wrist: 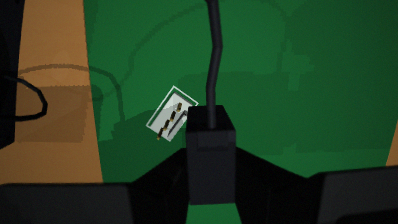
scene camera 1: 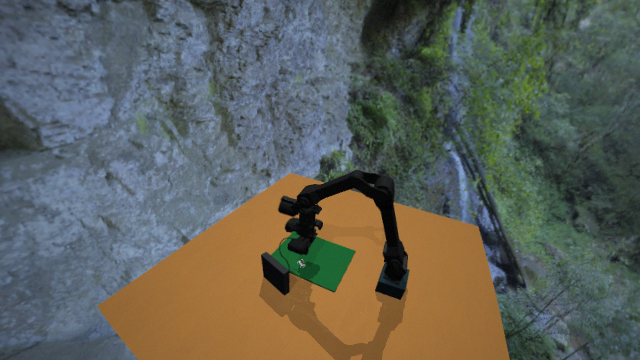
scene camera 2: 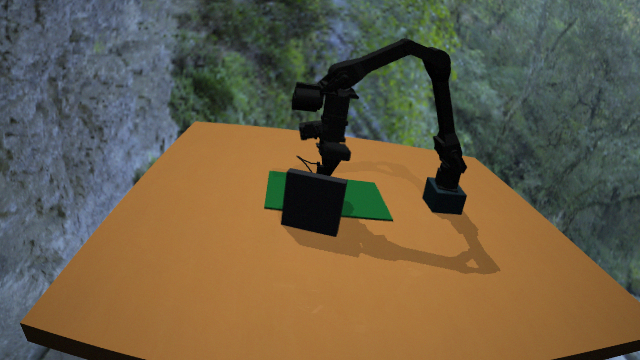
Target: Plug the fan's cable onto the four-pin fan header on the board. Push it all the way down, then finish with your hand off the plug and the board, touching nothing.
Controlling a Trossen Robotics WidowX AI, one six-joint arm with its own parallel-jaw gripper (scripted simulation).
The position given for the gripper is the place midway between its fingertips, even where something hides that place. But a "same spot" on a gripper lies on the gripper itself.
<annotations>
gripper: wrist 208, 156; scene camera 1; scene camera 2
same spot on green board: (scene camera 1: 326, 263) = (scene camera 2: 353, 197)
same spot on gripper: (scene camera 1: 307, 232) = (scene camera 2: 340, 132)
</annotations>
